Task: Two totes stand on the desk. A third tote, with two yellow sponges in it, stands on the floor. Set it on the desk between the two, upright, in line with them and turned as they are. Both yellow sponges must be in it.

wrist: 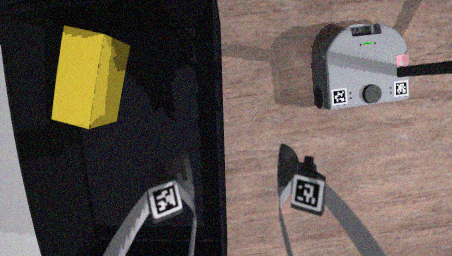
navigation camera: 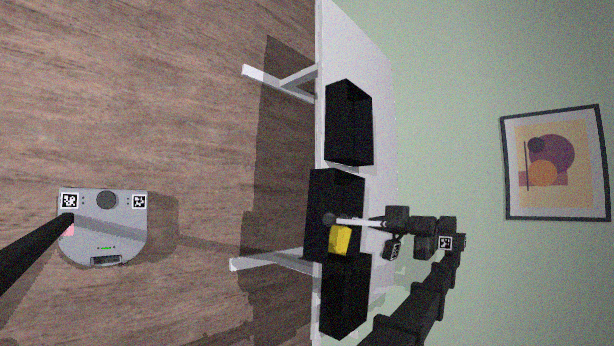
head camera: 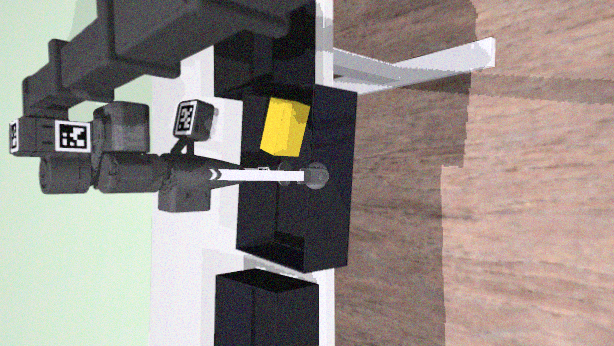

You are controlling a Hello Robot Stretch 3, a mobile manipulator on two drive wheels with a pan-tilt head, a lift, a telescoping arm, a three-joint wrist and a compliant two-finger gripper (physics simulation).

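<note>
A black tote [head camera: 330, 215] [navigation camera: 325, 190] [wrist: 212, 150] is between two black totes on the desk, its front side jutting past the desk's front edge. One yellow sponge [head camera: 284, 127] [navigation camera: 339, 240] [wrist: 82, 77] shows in it; a second sponge cannot be made out. One neighbour tote [head camera: 295, 65] [navigation camera: 345, 300] is close to its sponge end, partly under the arm in the head view; the other tote [head camera: 285, 315] [navigation camera: 350, 130] is beyond a narrow gap. My gripper [head camera: 300, 175] [navigation camera: 334, 219] [wrist: 234, 164] is open at the middle tote, fingers on either side of its front wall in the wrist view. Contact cannot be told.
The white desk [head camera: 185, 260] [navigation camera: 345, 40] [wrist: 12, 200] stands along the green wall. Its white legs [head camera: 450, 62] [navigation camera: 255, 72] reach out over the floor. My base [navigation camera: 107, 225] [wrist: 367, 67] stands in front of the desk. A framed picture [navigation camera: 555, 165] hangs on the wall.
</note>
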